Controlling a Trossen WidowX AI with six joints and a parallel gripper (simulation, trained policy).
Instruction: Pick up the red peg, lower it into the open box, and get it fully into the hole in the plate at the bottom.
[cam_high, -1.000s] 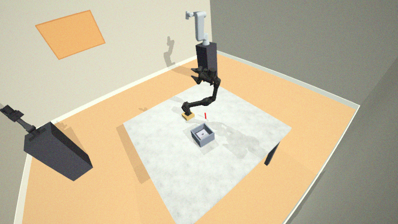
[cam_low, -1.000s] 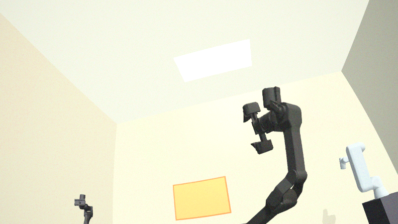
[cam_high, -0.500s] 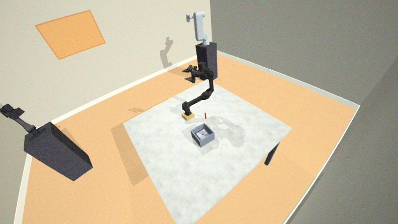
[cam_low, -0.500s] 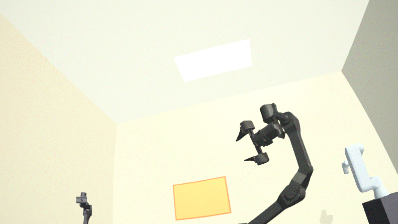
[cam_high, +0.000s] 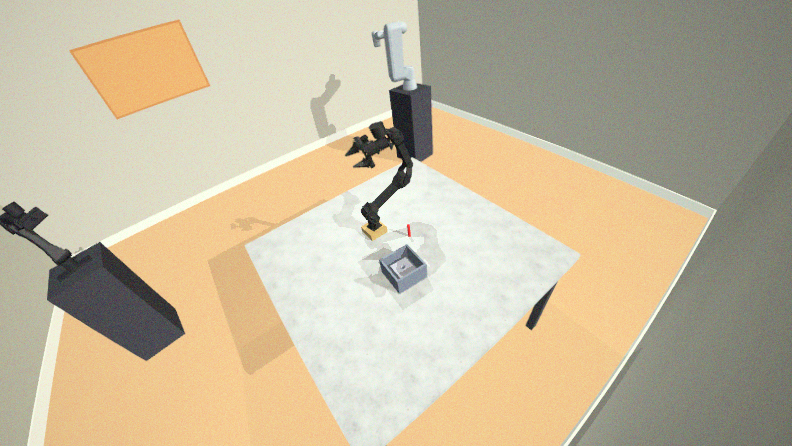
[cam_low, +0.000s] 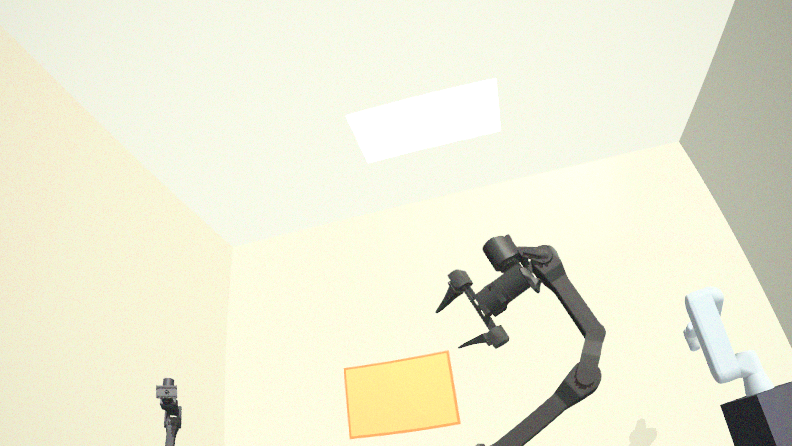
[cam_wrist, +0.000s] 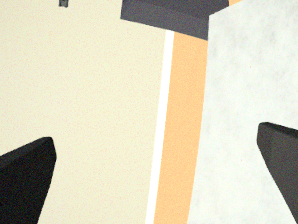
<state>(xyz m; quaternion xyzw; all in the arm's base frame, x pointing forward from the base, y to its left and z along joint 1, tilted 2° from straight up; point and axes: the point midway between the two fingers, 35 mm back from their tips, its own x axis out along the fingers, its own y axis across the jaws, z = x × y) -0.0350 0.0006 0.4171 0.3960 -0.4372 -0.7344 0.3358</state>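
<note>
My gripper tip is now 240 mm short of the red peg, 120 mm to the right of it and 400 mm above it. The rest, counted from my gripper tip: grey box 400 mm ahead, 90 mm to the right, 420 mm below.
</note>
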